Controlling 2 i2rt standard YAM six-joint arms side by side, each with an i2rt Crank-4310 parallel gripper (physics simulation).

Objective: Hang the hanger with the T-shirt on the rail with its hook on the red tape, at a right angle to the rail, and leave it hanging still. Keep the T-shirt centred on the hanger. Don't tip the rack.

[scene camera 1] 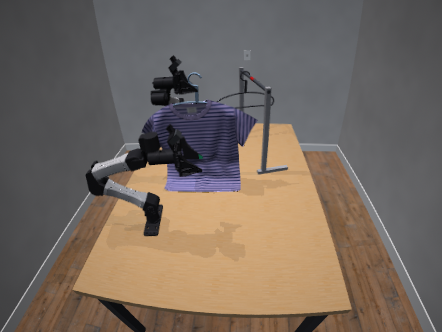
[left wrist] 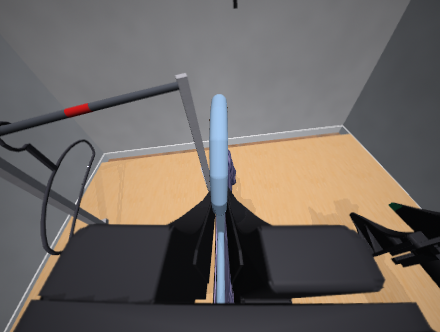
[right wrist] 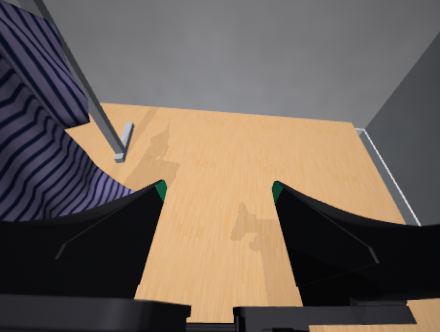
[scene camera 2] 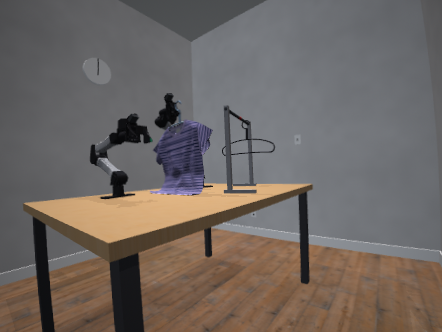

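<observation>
A light-blue hanger (scene camera 1: 197, 94) (left wrist: 219, 130) carries a purple striped T-shirt (scene camera 1: 215, 140) (scene camera 2: 182, 155) (right wrist: 45, 165). The shirt's lower hem reaches the table in scene camera 2. My left gripper (scene camera 1: 196, 90) is shut on the hanger's stem, just below the hook, which points up. The hook is apart from the rail (scene camera 1: 260, 84) (left wrist: 132, 96). The red tape (scene camera 1: 252, 78) (scene camera 2: 240, 118) (left wrist: 77, 109) lies to the left of the hook in the left wrist view. The rack (scene camera 1: 266, 130) (scene camera 2: 229, 150) (left wrist: 192, 120) stands upright. My right gripper (scene camera 1: 201, 164) (right wrist: 219, 183) is open and empty, close to the shirt's front.
A black hanger (scene camera 2: 248, 140) (left wrist: 44, 210) hangs on the rail beyond the red tape in scene camera 1. The near rack post rises between the T-shirt and the table's right edge there. The wooden table (scene camera 1: 225, 280) (scene camera 2: 165, 220) is below both arms.
</observation>
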